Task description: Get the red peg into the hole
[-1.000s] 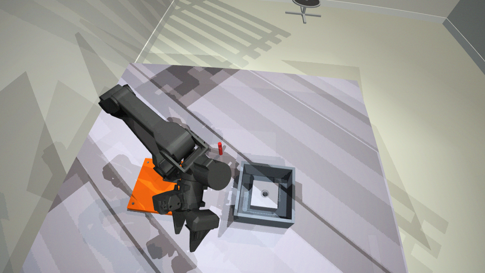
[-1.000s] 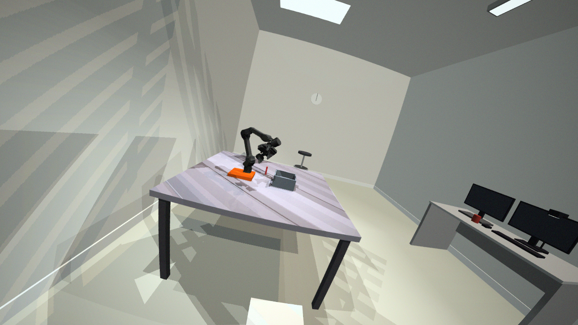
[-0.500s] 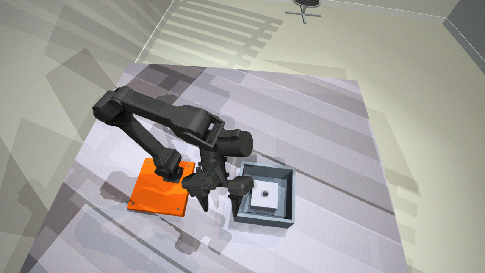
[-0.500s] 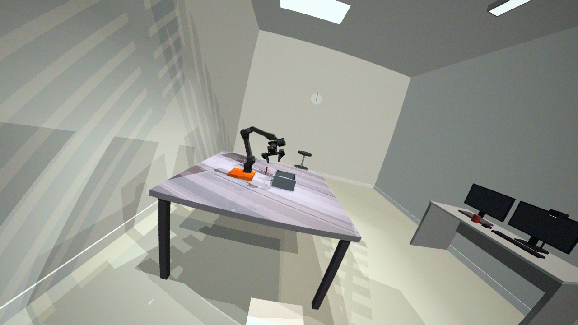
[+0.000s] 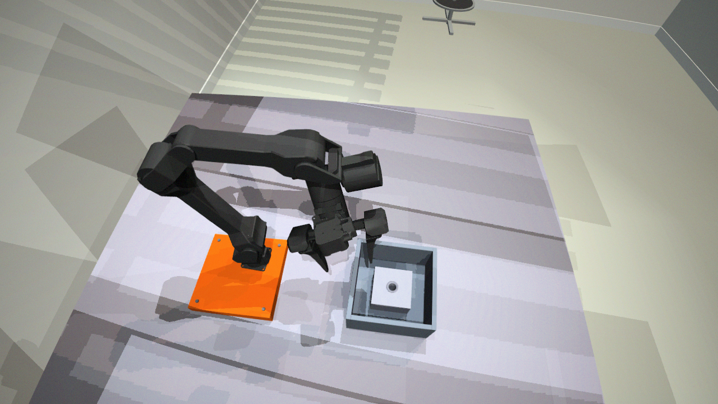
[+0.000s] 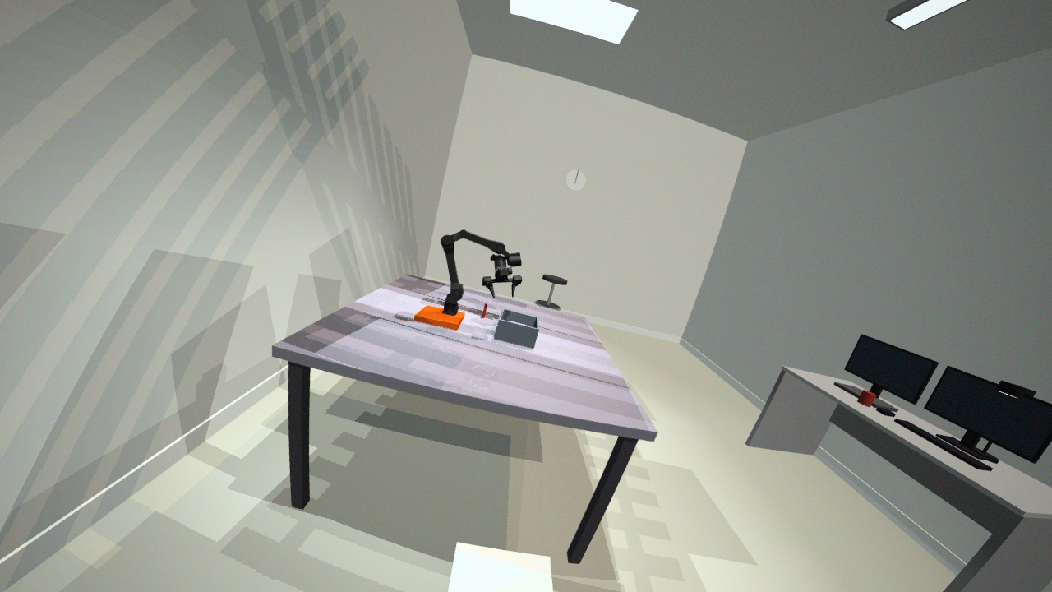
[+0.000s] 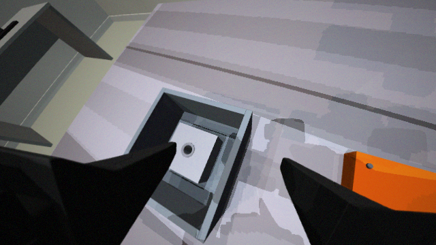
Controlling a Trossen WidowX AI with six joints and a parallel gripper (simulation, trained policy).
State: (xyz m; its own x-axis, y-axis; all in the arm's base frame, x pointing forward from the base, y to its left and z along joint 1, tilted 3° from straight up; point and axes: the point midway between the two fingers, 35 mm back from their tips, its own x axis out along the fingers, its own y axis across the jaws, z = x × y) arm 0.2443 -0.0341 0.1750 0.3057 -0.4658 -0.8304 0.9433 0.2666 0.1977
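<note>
My gripper tip is 170 mm to the right of the red peg, 140 mm above it and 90 mm past it. The rest, counted from my gripper tip: grey box 160 mm below, 100 mm ahead, 20 mm to the left; plate 140 mm below, 100 mm ahead, 20 mm to the left.
</note>
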